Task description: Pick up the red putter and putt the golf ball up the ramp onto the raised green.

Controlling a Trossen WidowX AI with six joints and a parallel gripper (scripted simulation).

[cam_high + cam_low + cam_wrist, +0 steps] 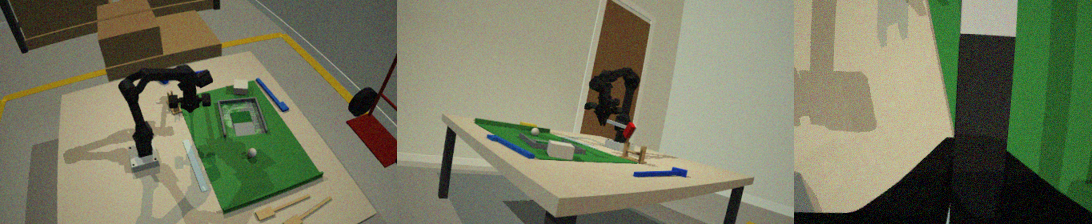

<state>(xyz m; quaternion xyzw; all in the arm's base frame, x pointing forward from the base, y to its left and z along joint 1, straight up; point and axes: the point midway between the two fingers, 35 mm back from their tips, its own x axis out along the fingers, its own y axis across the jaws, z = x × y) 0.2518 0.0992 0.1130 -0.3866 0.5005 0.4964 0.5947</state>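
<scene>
My gripper tip is 4 cm past the pale strip, 22 cm to the left of it and 12 cm above it. Also, from my gripper tip: white golf ball: 22 cm ahead, 25 cm to the right, 10 cm below; then red putter: 2 cm ahead, 11 cm to the left, 2 cm above; then green mat: 23 cm ahead, 12 cm to the right, 12 cm below.
</scene>
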